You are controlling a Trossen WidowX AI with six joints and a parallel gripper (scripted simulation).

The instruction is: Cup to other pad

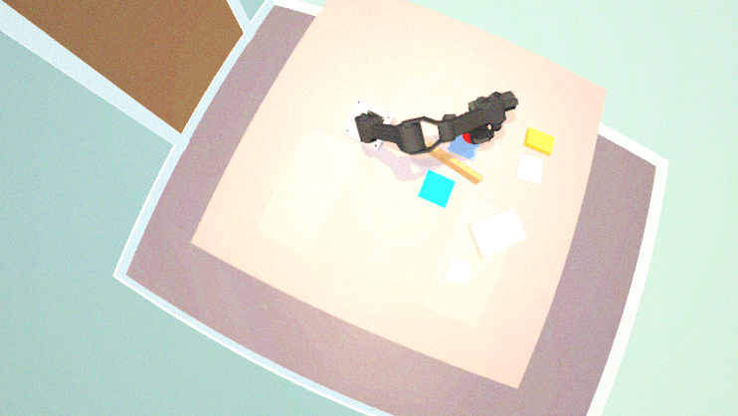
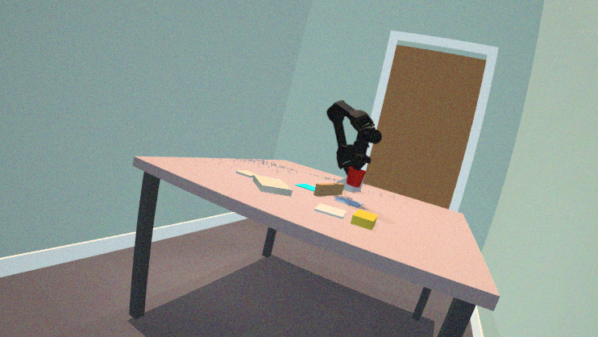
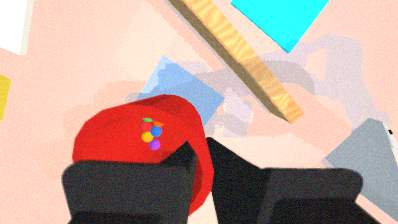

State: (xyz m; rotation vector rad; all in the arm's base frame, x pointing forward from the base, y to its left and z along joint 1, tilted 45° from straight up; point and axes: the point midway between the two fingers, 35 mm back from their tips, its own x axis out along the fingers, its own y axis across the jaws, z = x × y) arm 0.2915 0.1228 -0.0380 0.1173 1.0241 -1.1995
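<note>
Right now the cup is 20 mm ahead of my gripper tip and 20 mm to the left of it. Also, from my gripper tip: pale blue pad (20 mm ahead, 20 mm to the left, 120 mm below); then cyan pad (10 mm ahead, 190 mm to the right, 120 mm below); then wooden block (20 mm ahead, 80 mm to the right, 100 mm below).
</note>
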